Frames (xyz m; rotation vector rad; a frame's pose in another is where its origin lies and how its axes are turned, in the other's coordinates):
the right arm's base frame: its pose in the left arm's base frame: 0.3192 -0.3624 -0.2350 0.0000 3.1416 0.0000
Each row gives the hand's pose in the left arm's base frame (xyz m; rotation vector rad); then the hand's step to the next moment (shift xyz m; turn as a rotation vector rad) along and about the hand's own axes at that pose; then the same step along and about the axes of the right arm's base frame.
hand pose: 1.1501 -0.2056 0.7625 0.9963 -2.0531 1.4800
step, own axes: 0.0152 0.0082 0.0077 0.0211 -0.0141 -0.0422
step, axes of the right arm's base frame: 0.0156 -0.0104 -0.0026 0.0063 0.0305 -0.0381
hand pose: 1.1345 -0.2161 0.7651 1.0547 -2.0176 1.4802
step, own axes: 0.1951 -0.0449 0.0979 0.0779 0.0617 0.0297
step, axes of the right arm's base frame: 0.0770 -0.1616 -0.1328 0.0935 -0.0443 -0.0074
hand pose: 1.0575 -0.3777 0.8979 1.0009 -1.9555 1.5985
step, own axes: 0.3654 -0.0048 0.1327 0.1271 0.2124 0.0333
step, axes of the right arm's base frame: 0.2189 -0.2245 -0.2298 0.2381 -0.0488 0.0576
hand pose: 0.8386 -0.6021 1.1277 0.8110 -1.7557 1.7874
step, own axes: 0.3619 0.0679 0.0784 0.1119 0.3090 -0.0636
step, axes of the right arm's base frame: 0.2951 -0.1007 -0.2109 0.3031 0.0447 0.1349
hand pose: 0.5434 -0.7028 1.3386 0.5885 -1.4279 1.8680
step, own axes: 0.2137 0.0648 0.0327 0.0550 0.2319 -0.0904
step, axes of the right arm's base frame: 0.1899 0.0141 -0.1211 0.2061 0.0669 0.1343
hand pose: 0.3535 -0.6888 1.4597 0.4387 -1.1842 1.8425
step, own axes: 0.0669 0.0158 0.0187 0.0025 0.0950 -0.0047
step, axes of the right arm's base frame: 0.0529 0.0136 -0.0458 0.0784 -0.0101 0.0530
